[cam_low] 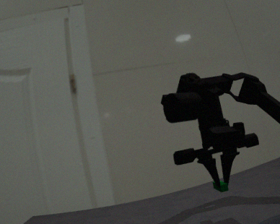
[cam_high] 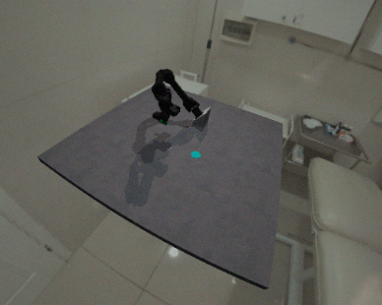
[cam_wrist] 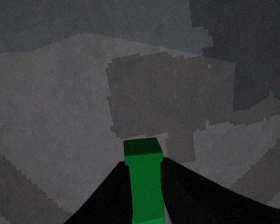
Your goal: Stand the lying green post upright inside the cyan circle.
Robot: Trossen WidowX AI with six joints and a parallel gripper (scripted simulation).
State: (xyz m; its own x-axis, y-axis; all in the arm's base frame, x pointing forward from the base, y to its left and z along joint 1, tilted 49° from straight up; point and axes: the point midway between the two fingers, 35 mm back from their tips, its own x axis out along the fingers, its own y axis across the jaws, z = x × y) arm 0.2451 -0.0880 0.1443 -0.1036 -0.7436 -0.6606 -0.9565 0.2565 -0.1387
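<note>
My gripper tip is now 11 cm short of the cyan circle, 25 cm to the right of it and 8 cm above it. Also, from my gripper tip: green post (1 cm behind, 2 cm to the right).
</note>
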